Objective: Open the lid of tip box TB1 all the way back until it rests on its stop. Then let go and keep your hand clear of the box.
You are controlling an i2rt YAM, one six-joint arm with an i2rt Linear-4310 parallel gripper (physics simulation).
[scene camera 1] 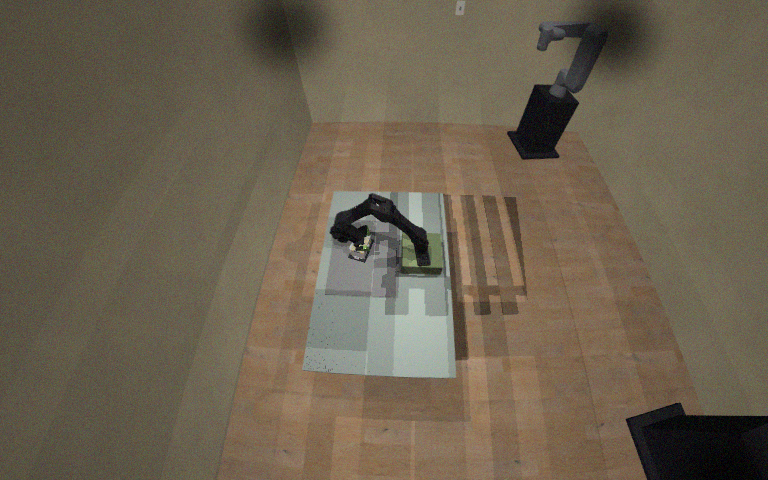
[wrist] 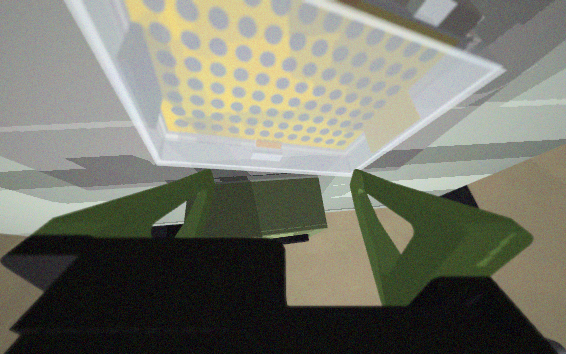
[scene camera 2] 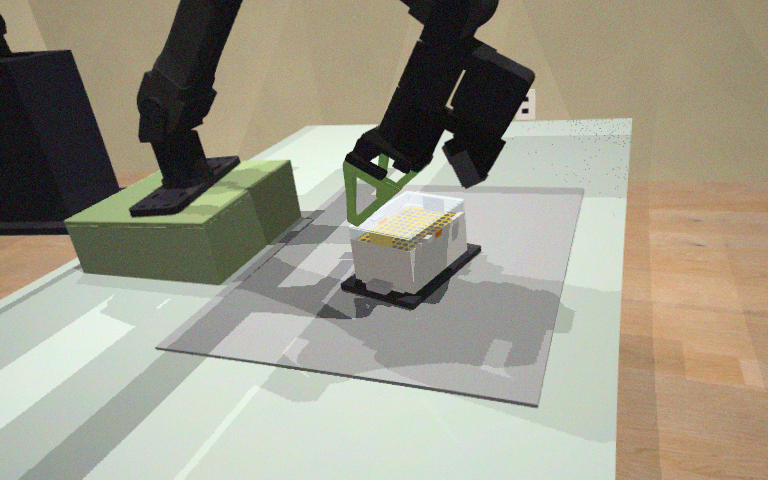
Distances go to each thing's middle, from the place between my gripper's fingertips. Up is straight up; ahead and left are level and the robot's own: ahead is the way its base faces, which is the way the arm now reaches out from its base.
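The white tip box TB1 (scene camera 2: 406, 279) is 1 cm to the right of my hand, 5 cm ahead of it and 4 cm below it. As for the tip box lid (scene camera 2: 402, 222), my hand is 1 cm to the left of it, 5 cm short of it and 1 cm above it. Then there is the grey mat (scene camera 1: 378, 277), and that lies 3 cm to the left of my hand, 4 cm ahead of it and 8 cm below it.
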